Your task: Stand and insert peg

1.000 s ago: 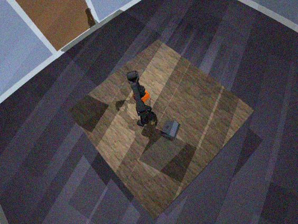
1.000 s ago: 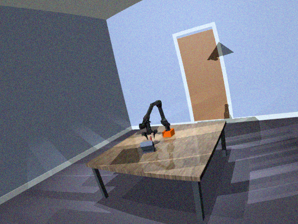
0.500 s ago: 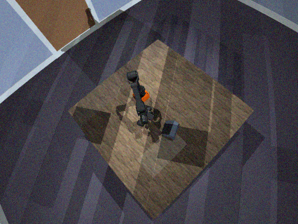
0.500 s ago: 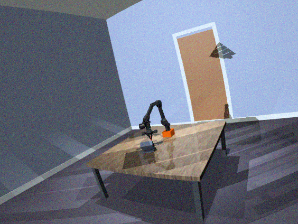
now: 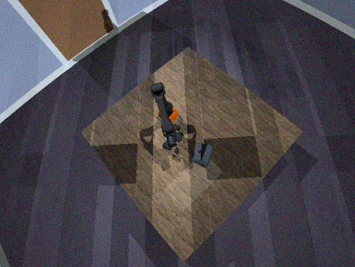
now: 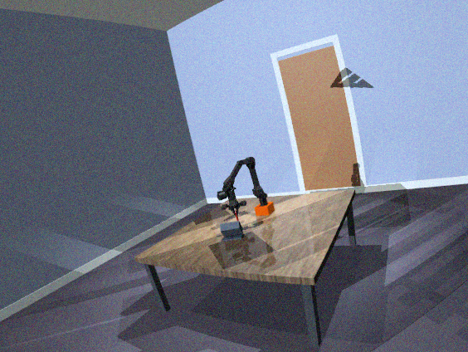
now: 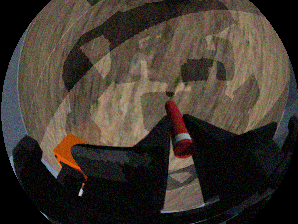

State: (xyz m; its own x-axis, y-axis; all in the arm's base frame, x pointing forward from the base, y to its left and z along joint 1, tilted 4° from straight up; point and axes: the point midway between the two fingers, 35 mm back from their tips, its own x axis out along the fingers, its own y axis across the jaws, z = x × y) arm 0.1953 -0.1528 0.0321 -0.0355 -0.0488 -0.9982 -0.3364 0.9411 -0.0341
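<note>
Right now the sloped panel is 22 cm ahead of my gripper tip, 7 cm to the left of it and 1 cm below it. The rest, counted from my gripper tip: red peg (2 cm above).
</note>
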